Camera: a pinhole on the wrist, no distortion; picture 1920 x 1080 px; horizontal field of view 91.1 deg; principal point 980.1 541.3 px. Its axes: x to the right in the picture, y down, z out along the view. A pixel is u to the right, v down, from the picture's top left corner.
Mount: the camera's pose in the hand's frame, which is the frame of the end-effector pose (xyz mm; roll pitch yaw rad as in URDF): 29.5 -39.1 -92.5 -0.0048 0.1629 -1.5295
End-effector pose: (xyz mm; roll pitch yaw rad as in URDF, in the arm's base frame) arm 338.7 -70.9 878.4 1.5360 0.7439 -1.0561
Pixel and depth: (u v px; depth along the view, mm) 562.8 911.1 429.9
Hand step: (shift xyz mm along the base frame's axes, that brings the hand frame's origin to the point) -208.4 -359.9 -59.6
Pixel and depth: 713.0 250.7 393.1
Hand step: -302.0 -103.4 71.7
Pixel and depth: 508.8 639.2 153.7
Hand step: -40.9 -72.1 -18.8
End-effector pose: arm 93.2 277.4 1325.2 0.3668 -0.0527 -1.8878
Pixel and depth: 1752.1 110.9 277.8
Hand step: -301.1 189.3 18.5
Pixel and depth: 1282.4 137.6 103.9
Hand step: -78.7 37.3 -28.6
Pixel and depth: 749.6 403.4 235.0
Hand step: -66.6 33.9 130.7
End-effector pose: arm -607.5 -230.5 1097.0 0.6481 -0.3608 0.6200
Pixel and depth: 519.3 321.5 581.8
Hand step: -110.5 -332.0 435.0
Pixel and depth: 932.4 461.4 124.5
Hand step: 53.2 -37.7 0.3
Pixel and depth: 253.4 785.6 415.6
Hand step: 6.6 -59.1 441.9
